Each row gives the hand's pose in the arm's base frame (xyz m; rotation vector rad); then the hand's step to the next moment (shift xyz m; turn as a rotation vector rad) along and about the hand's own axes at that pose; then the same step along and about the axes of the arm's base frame.
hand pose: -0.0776 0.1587 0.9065 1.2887 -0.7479 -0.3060
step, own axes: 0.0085 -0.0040 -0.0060 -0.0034 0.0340 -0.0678
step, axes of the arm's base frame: 0.0109 -0.0017 -0.0015 0.0352 0.0625 0.0249
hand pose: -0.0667 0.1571 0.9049 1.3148 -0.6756 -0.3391
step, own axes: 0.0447 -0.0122 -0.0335 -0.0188 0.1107 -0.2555
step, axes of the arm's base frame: 0.0570 -0.0034 -0.0034 0.1304 0.2349 0.0754
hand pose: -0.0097 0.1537 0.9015 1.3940 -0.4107 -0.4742
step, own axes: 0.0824 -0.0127 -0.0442 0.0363 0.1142 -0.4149
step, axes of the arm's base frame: 0.0920 -0.0095 -0.0187 0.2628 0.3378 0.0573
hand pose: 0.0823 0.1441 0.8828 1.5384 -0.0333 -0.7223
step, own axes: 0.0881 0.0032 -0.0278 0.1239 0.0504 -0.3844
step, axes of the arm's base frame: 0.0840 -0.0146 -0.0357 0.2931 0.2802 -0.0345
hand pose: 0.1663 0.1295 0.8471 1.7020 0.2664 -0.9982
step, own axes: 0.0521 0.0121 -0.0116 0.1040 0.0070 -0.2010
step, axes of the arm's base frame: 0.0454 -0.0099 -0.0289 0.1656 0.1423 -0.0598
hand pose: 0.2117 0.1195 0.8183 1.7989 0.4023 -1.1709
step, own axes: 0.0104 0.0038 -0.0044 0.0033 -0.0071 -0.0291
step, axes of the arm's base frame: 0.0101 -0.0004 -0.0063 0.0127 0.0272 -0.0029
